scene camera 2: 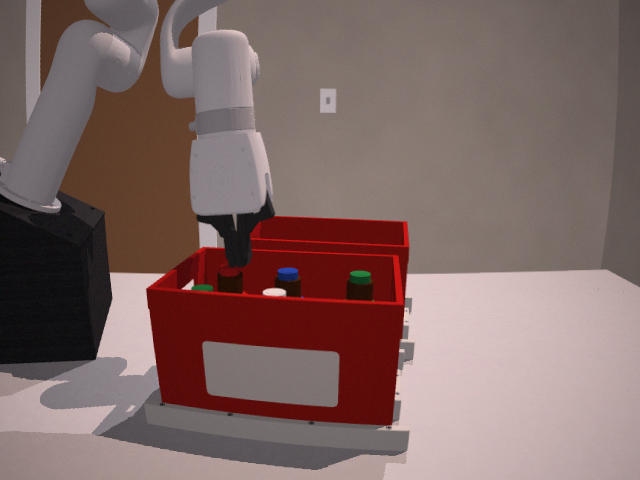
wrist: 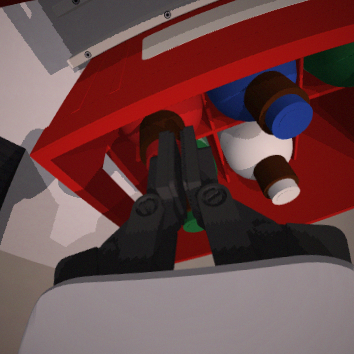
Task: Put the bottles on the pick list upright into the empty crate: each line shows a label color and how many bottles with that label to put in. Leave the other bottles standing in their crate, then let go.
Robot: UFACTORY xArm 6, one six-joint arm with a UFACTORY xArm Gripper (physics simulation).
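Places are measured from the arm's base along level axes (x ahead, y left, z up), in metres.
Pixels of known places: gripper, between the fingertips: (scene camera 2: 240, 265) (wrist: 181, 147); arm's base, origin of its link: (scene camera 2: 27, 197).
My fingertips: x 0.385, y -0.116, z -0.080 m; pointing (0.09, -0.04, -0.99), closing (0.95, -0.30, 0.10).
For each thing: its top centre in the pictures, then the offset to it from my fingertips.
- red-capped bottle, centre of its top: (wrist: 165, 164) (scene camera 2: 229, 266) dx -0.014, dy -0.005, dz +0.000 m
- blue-capped bottle, centre of its top: (wrist: 292, 121) (scene camera 2: 287, 270) dx +0.063, dy -0.021, dz -0.001 m
- white-capped bottle, centre of its top: (wrist: 285, 196) (scene camera 2: 274, 291) dx +0.049, dy -0.103, dz -0.001 m
My gripper (scene camera 2: 238, 261) (wrist: 181, 147) is shut and empty, its fingertips close against the cap of the red-capped bottle (scene camera 2: 230, 284) (wrist: 161, 121); contact is unclear. That bottle stands in the near red crate (scene camera 2: 175, 351) (wrist: 125, 107). With it stand a blue-capped bottle (scene camera 2: 287, 274) (wrist: 289, 116), a white-capped bottle (scene camera 2: 273, 292) (wrist: 284, 191), a green-capped bottle (scene camera 2: 202, 287) (wrist: 194, 223) partly hidden by the fingers in the wrist view, and another green-capped bottle (scene camera 2: 360, 279) at the right. The other red crate (scene camera 2: 330, 243) is behind; its inside is mostly hidden. No readable pick list shows.
Pale rails (scene camera 2: 279, 430) edge the near crate's base. Other pale fixture parts (scene camera 2: 407, 351) stick out at the crates' right side. The robot's black base (scene camera 2: 46, 289) stands at the left. The crate walls rise around the bottles.
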